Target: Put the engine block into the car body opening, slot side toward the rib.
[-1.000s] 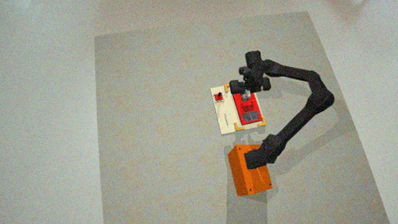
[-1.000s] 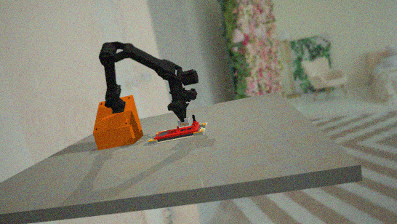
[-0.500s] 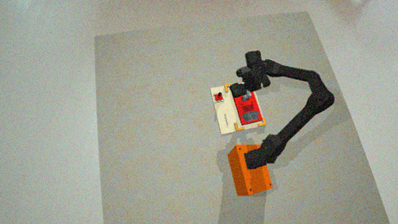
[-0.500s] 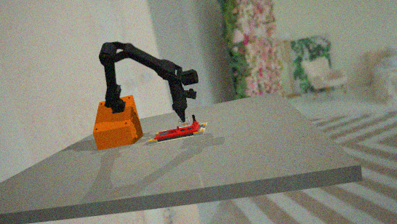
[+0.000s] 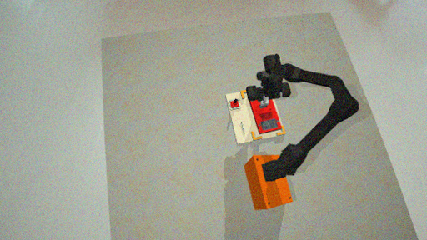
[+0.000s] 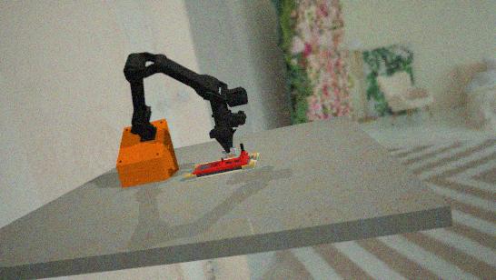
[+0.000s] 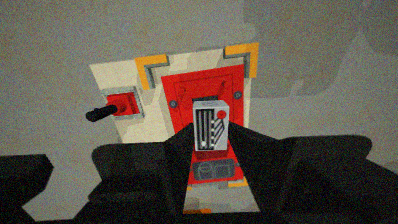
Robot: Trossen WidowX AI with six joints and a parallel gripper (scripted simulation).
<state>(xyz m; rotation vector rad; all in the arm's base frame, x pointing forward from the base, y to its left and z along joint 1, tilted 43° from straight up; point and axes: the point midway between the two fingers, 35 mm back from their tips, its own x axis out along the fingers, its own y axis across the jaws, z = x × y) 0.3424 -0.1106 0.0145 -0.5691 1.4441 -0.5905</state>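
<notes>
My gripper tip is 10 mm above the engine block. Round my gripper tip: cream base plate 40 mm behind, 30 mm to the left, 50 mm below; then black peg 20 mm ahead, 130 mm to the left, 30 mm below.
</notes>
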